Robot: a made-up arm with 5 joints.
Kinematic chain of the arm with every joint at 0, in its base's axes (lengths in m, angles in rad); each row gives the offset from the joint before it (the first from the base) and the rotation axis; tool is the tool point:
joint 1: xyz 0 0 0.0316 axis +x
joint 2: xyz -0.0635 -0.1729 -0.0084 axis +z
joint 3: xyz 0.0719 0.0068 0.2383 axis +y
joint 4: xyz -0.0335 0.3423 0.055 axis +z
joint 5: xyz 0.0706 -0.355 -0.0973 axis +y
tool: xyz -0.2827 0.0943 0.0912
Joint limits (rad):
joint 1: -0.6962..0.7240
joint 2: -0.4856..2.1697
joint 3: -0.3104..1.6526
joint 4: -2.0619..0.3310
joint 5: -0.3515..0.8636
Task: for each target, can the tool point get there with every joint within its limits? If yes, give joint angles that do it. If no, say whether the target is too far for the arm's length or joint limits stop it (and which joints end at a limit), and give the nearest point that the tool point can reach.
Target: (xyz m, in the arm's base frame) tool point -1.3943 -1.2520 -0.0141
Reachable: no: too far | nearest point -0.6400 -0.6494 0.0079 | short by 0.966 m
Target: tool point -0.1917 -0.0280 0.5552
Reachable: yes | joints -0.2462 1.9495 0.6899 -0.1997 0.6668
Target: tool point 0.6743 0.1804 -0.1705
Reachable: no: joint limits stop it (at a limit: joint 1, joint 2, joint 3, joint 4) | nearest point 0.4277 0.4602 0.1753 | short by 0.509 m
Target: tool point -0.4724 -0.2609 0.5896
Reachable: yes | joints -0.1688 1.5930 0.2467 -1.4807 0.6977
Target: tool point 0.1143 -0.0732 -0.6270
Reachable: no: joint limits stop it (at a limit: joint 1, joint 2, joint 3, joint 5) | nearest point -0.0853 -0.4018 -0.2229 | short by 0.558 m
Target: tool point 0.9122 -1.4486 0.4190
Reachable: no: too far | nearest point 0.3375 -0.4043 0.3220 | short by 1.196 m
